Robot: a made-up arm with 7 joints.
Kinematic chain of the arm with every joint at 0, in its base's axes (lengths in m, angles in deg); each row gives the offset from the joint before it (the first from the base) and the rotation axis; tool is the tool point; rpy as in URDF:
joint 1: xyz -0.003 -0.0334 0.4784 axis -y
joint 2: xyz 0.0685 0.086 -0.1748 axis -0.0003 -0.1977 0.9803
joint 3: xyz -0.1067 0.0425 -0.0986 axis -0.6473 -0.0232 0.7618
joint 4: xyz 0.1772 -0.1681 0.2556 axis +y
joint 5: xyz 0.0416 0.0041 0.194 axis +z
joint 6: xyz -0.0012 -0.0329 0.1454 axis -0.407 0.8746 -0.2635
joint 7: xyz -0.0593 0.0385 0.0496 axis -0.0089 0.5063 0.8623
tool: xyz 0.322 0.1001 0.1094 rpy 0 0 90
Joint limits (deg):
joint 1: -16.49..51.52
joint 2: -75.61..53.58
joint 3: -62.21..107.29
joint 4: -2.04..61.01
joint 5: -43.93..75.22
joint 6: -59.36..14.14
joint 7: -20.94..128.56
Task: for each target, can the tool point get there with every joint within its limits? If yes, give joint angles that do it. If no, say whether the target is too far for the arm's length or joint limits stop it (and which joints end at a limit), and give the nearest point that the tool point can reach.
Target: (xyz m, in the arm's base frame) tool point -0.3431 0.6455 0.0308
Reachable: yes | joints 43.71 25.39 89.10 55.17 42.12 -41.61 70.96
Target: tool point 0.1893 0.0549 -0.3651
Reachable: no: joint limits stop it (at a limit: joint 1, joint 2, joint 3, joint 4, joint 5) | nearest point 0.1523 0.0918 -0.3470 | short by 0.055 m
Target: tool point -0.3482 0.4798 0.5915
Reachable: yes | joints 43.05 31.69 38.17 54.99 34.68 -0.28 104.09
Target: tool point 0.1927 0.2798 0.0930
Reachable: no: joint limits stop it (at a limit: joint 1, joint 4, joint 5, joint 6) | nearest point 0.3936 0.4296 0.1079 | short by 0.251 m
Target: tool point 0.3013 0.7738 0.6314
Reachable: yes | joints 44.85 -56.52 90.05 5.70 27.52 1.09 49.39
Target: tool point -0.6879 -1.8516 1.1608
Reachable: no: too far | nearest point -0.2877 -0.7676 0.6686 | short by 1.256 m
